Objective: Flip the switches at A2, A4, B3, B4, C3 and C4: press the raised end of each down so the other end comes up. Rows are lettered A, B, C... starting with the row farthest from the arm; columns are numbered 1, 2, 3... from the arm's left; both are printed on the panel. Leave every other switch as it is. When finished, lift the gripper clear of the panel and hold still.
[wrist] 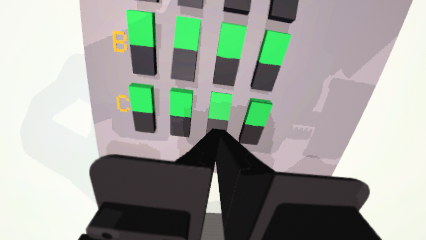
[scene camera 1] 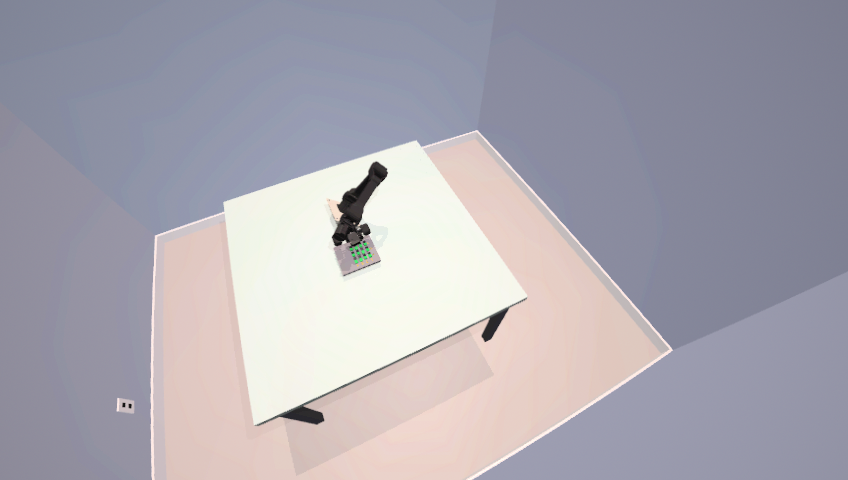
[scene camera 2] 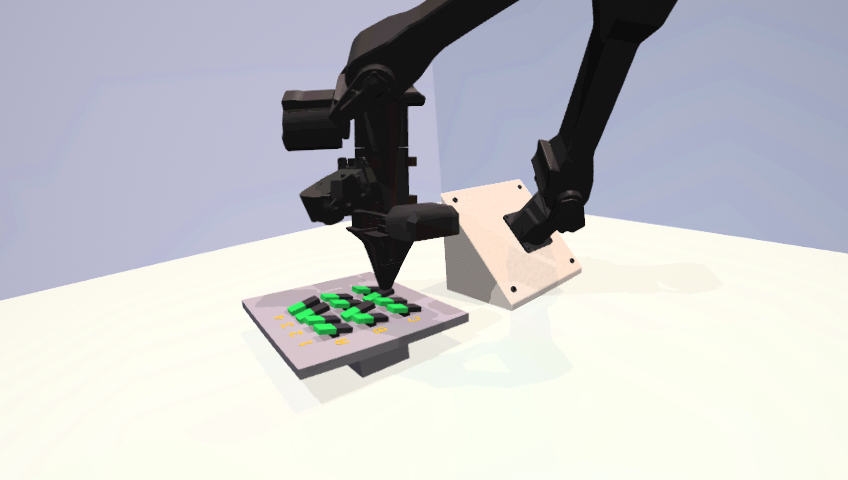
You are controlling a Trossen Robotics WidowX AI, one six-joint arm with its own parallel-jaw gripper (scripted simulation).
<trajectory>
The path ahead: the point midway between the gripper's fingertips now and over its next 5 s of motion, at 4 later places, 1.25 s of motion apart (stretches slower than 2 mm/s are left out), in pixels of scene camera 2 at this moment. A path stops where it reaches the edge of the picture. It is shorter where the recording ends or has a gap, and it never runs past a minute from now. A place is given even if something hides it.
My gripper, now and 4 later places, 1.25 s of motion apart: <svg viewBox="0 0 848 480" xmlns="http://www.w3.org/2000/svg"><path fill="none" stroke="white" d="M385 289L377 240L359 283L360 287L346 238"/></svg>
</trajectory>
